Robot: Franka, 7 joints.
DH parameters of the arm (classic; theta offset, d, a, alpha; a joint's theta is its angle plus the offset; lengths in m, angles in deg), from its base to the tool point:
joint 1: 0 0.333 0 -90
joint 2: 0 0 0 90
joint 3: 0 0.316 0.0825 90
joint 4: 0 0 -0.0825 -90
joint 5: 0 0.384 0 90
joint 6: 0 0 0.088 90
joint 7: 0 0.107 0 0
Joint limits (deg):
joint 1: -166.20..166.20
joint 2: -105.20..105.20
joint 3: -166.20..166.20
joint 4: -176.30..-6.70
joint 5: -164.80..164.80
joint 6: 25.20..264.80
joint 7: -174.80..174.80
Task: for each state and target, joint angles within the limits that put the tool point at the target. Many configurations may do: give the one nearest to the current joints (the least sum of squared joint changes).
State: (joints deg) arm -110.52 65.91 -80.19 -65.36 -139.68 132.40 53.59
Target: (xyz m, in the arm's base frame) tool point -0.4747 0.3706 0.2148
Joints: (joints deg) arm -147.19 78.07 -75.03 -114.52 -140.05 143.37 53.59
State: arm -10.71 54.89 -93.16 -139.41 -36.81 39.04 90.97
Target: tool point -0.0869 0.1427 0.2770
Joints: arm -60.77 19.84 -134.11 -176.30 -45.87 68.05 90.97
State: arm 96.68 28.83 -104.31 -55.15 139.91 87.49 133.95
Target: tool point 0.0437 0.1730 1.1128
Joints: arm 104.82 7.66 -103.23 -22.17 147.11 73.77 133.95
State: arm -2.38 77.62 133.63 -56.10 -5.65 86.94 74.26
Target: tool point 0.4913 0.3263 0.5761
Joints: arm -12.69 93.37 123.93 -73.06 -7.24 67.39 74.26
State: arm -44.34 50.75 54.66 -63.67 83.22 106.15 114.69
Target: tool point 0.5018 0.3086 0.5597
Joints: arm -38.53 38.22 76.59 -97.71 72.83 82.89 114.69
